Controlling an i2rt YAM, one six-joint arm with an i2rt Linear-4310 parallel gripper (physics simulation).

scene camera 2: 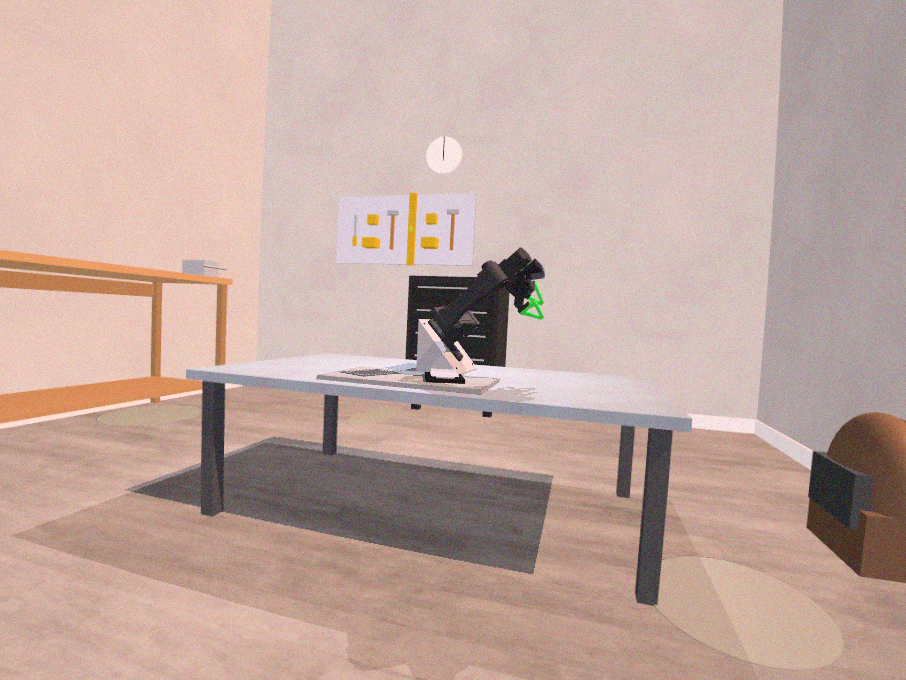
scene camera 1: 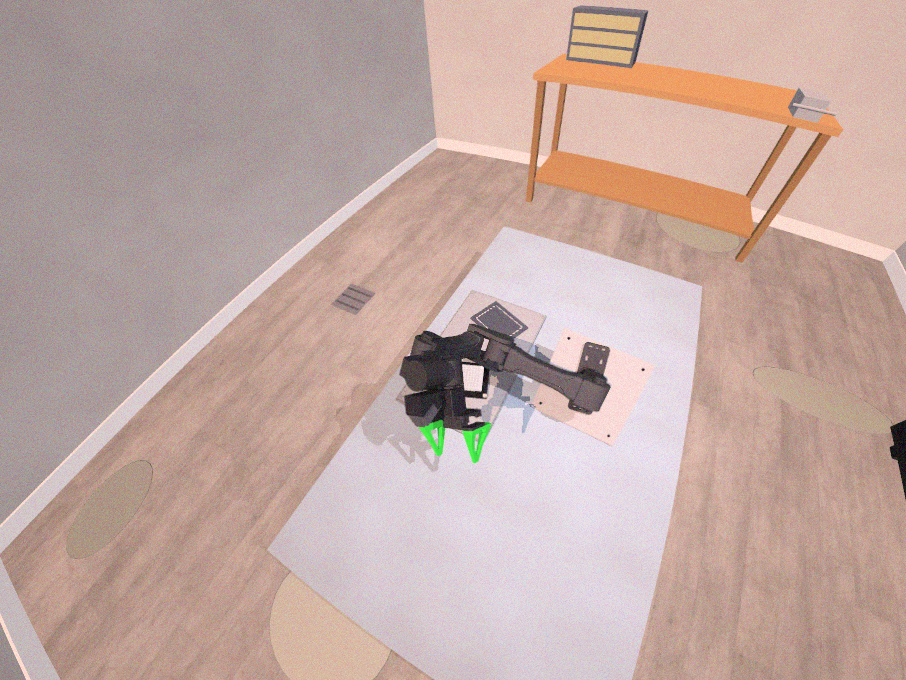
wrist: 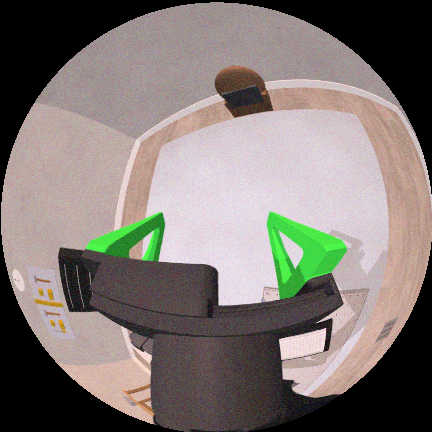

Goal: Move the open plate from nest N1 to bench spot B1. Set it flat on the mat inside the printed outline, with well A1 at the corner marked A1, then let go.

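Places are measured from the arm's base along level axes (x up, y left, z back), in centimetres.
Pixels of known places: gripper, fingertip midpoint: (scene camera 2: 542,311) (scene camera 1: 456,458) (wrist: 215,217); arm's base at its link origin: (scene camera 2: 445,340) (scene camera 1: 588,378).
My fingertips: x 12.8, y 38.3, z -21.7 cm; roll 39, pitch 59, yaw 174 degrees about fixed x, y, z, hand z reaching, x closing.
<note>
Ahead of a thing's pixels: the offset from my fingertips to its top centre. Level surfaces: height alone.
The white plate @[dx -21.0, dy -29.4, dz -13.5 cm] (scene camera 1: 473,380) (wrist: 302,344) lies in a black nest @[dx -21.8, dy -29.4, dz -13.5 cm] (scene camera 1: 475,395) (scene camera 2: 444,379) (wrist: 328,334), beside and partly behind the arm. Part of the plate is hidden by the arm in the wrist view. Its A1 corner cannot be read. A dark mat @[dx -23.4 cm] (scene camera 1: 499,319) (scene camera 2: 369,372) with a dashed white outline lies on the same board, apart from the nest; no plate shows on it. My gripper (scene camera 1: 457,458) (scene camera 2: 542,310) (wrist: 215,217) has green fingers, spread wide open and empty. It hangs high above the table, off to one side of the nest.
A pale board (scene camera 1: 457,314) (scene camera 2: 479,385) carries the nest and the mat on the light table @[dx -24.9 cm] (scene camera 1: 512,548) (scene camera 2: 585,395). The arm stands on a pink base plate (scene camera 1: 622,395) next to it. An orange bench (scene camera 1: 695,87) and a dark drawer cabinet (scene camera 2: 457,285) stand away from the table.
</note>
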